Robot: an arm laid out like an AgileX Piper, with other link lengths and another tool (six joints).
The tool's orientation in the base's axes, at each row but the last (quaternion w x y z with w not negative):
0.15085, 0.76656, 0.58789, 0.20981
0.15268, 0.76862, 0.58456, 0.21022
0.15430, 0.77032, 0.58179, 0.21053
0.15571, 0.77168, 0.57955, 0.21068
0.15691, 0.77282, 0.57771, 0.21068
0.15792, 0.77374, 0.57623, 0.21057
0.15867, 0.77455, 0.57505, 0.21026
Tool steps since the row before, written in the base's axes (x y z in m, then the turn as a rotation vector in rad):
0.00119, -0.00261, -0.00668, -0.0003, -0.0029, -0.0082
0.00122, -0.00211, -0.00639, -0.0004, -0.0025, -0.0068
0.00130, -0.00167, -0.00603, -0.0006, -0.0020, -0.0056
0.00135, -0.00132, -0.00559, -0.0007, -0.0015, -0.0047
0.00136, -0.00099, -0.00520, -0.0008, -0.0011, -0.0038
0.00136, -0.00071, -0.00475, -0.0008, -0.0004, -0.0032
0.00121, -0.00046, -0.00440, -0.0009, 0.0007, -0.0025
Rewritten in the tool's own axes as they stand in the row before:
-0.00322, -0.00151, 0.00634, -0.0040, -0.0034, 0.0069
-0.00268, -0.00148, 0.00612, -0.0035, -0.0029, 0.0057
-0.00217, -0.00137, 0.00585, -0.0029, -0.0027, 0.0045
-0.00175, -0.00122, 0.00550, -0.0023, -0.0024, 0.0037
-0.00137, -0.00112, 0.00517, -0.0018, -0.0022, 0.0029
-0.00103, -0.00099, 0.00478, -0.0010, -0.0021, 0.0024
-0.00077, -0.00102, 0.00441, 0.0001, -0.0022, 0.0017

